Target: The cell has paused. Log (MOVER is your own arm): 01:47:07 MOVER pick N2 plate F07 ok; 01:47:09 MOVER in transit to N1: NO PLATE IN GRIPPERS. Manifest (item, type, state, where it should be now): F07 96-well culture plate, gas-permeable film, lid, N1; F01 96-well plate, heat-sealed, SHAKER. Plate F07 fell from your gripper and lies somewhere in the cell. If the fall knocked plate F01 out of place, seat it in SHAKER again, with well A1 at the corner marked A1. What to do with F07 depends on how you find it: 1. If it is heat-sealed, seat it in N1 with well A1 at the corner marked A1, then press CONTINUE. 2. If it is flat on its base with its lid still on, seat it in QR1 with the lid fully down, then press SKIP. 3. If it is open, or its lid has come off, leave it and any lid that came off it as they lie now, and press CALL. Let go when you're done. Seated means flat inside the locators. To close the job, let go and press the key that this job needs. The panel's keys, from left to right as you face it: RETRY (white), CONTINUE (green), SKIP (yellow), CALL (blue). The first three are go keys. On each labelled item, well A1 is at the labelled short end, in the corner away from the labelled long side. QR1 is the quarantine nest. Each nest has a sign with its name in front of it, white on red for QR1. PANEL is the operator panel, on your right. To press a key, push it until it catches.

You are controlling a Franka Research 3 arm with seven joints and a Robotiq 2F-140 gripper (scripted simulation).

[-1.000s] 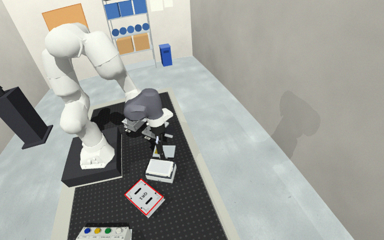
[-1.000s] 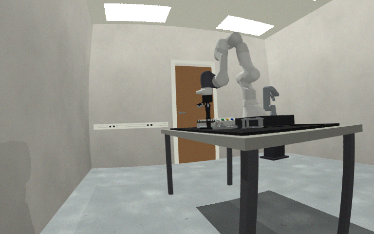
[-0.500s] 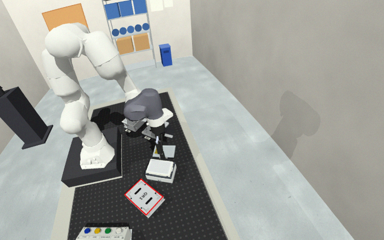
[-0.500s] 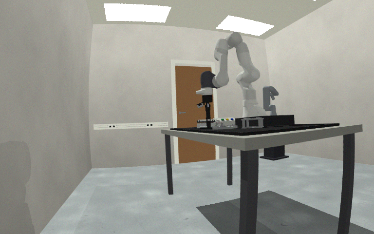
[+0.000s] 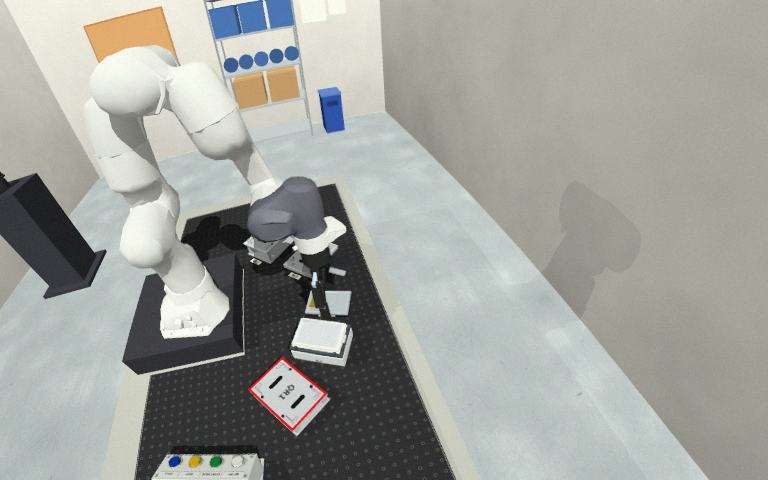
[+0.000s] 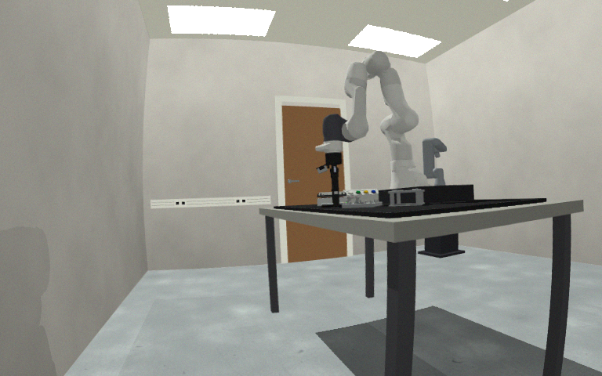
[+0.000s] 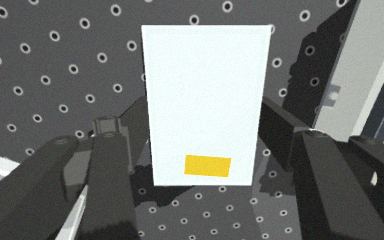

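Now: the white 96-well plate 50 mm behind my hand, 140 mm to the right of it and 30 mm above it. From my hand the other things lie so: pale flat rectangular piece 10 mm below; white retry key 290 mm behind, 410 mm to the right, 40 mm above; green continue key 330 mm behind, 400 mm to the right, 40 mm above.
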